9 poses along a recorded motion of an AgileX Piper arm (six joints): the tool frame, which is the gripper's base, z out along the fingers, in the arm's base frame.
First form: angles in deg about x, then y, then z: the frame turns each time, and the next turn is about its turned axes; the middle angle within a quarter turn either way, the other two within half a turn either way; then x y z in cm.
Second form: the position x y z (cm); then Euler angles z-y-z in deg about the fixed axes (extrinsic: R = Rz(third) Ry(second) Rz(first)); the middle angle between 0 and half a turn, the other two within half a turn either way. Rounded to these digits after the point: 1 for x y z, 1 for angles.
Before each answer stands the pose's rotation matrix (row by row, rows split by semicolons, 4 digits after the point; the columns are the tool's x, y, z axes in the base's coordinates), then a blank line. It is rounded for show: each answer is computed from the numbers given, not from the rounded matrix.
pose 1, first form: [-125.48 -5.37 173.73 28.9 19.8 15.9]
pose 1, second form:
-0.9897 -0.1087 -0.0936; -0.1391 0.5686 0.8107; -0.0349 0.8154 -0.5779

[28.9 19.8 15.9 87.5 125.3 96.6]
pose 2, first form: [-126.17 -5.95 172.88 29.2 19.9 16.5]
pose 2, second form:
-0.9869 -0.1233 -0.1037; -0.1562 0.5753 0.8029; -0.0394 0.8086 -0.5870

[29.2 19.9 16.5 87.2 125.9 97.4]
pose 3, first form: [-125.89 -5.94 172.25 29.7 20.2 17.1]
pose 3, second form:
-0.9855 -0.1341 -0.1035; -0.1621 0.5696 0.8058; -0.0491 0.8109 -0.5831

[29.7 20.2 17.1 86.5 125.7 97.3]
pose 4, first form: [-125.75 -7.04 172.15 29.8 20.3 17.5]
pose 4, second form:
-0.9832 -0.1356 -0.1226; -0.1783 0.5652 0.8055; -0.0399 0.8137 -0.5798

[29.8 20.3 17.5 87.2 125.4 98.7]
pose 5, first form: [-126.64 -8.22 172.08 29.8 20.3 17.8]
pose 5, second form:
-0.9803 -0.1364 -0.1430; -0.1959 0.5753 0.7942; -0.0261 0.8065 -0.5907

[29.8 20.3 17.8 88.1 126.2 100.2]
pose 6, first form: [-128.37 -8.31 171.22 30.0 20.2 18.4]
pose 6, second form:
-0.9779 -0.1510 -0.1445; -0.2067 0.5962 0.7758; -0.0310 0.7885 -0.6142

[30.0 20.2 18.4 87.7 127.9 100.6]
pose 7, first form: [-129.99 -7.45 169.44 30.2 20.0 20.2]
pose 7, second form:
-0.9748 -0.1817 -0.1297; -0.2154 0.6136 0.7597; -0.0585 0.7685 -0.6372

[30.2 20.0 20.2 85.6 129.6 99.7]
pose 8, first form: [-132.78 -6.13 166.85 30.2 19.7 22.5]
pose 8, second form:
-0.9682 -0.2262 -0.1068; -0.2308 0.6435 0.7298; -0.0964 0.7312 -0.6753

[30.2 19.7 22.5 82.5 132.5 98.3]
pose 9, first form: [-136.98 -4.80 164.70 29.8 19.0 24.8]
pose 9, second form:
-0.9612 -0.2629 -0.0837; -0.2480 0.6901 0.6799; -0.1210 0.6742 -0.7286

[29.8 19.0 24.8 79.8 136.8 97.0]
